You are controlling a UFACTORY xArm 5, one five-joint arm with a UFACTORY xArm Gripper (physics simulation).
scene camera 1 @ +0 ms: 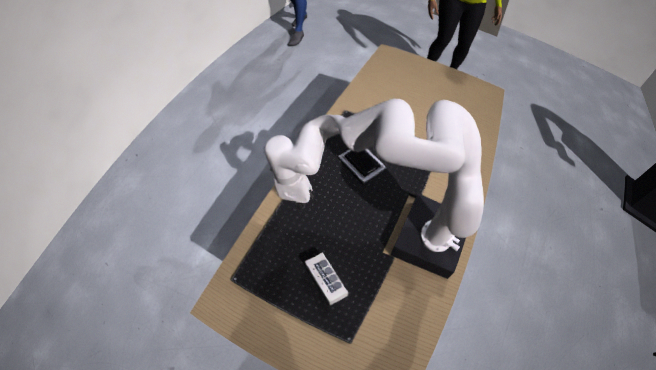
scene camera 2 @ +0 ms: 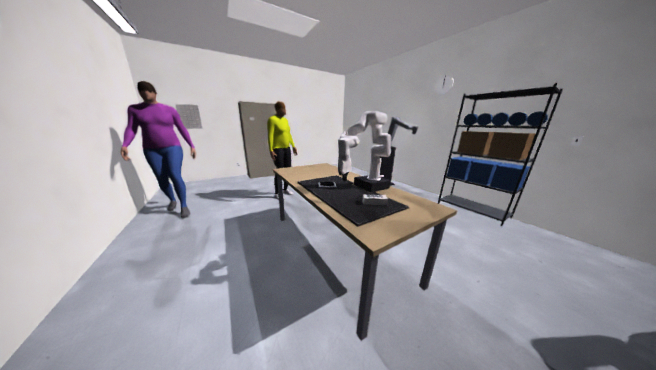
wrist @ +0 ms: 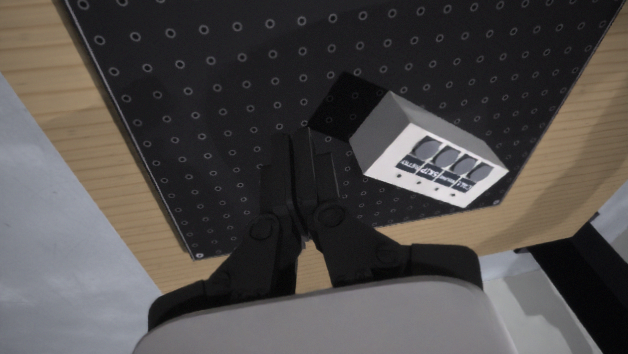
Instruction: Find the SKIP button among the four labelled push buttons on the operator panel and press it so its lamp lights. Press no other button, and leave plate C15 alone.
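Seen in the pictures: gripper, fingertip midpoint: [scene camera 1: 301, 205] [scene camera 2: 344, 181] [wrist: 298, 152]; arm's base at its link origin: [scene camera 1: 437, 235] [scene camera 2: 373, 179].
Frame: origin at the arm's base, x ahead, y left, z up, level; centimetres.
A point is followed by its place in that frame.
The operator panel [scene camera 1: 326, 278] @[x 22.4, y 34.8, z -1.1 cm] [scene camera 2: 375, 200] @[x 24.2, y 37.3, z -2.8 cm] [wrist: 382, 172] @[x 29.8, y 34.2, z -1.2 cm] is a pale box with four dark round buttons in a row. In the wrist view the SKIP button [wrist: 445, 157] @[x 23.8, y 31.9, z -0.8 cm] is second from the left, above the SKIP label [wrist: 429, 171] @[x 24.4, y 34.2, z -1.1 cm]. The small lamp dots below the labels look dark. My gripper [scene camera 2: 345, 177] @[x 41.9, y 22.5, z 9.0 cm] [wrist: 298, 152] @[x 41.9, y 22.5, z 9.0 cm] is shut and empty, apart from the panel; in the wrist view its fingertips are left of the panel. Its fingers are hidden in scene camera 1. A dark square plate with a light rim [scene camera 1: 365, 179] @[x 36.0, y -7.1, z -5.3 cm] lies behind the panel; no C15 label is readable.
The black perforated mat [scene camera 1: 280, 260] @[x 40.2, y 38.3, z -6.4 cm] [scene camera 2: 357, 217] @[x 45.2, y 48.8, z -6.4 cm] [wrist: 175, 115] @[x 49.0, y 31.7, z -6.4 cm] lies on the wooden table [scene camera 1: 425, 82] @[x 45.9, y -83.2, z -7.7 cm] [scene camera 2: 400, 235] @[x 31.8, y 71.3, z -7.7 cm]. The arm's black base block [scene camera 1: 407, 240] @[x 8.2, y 8.0, z 0.3 cm] stands at the mat's side. Two people stand beyond the table, and a shelf rack [scene camera 2: 535, 167] stands at the right wall.
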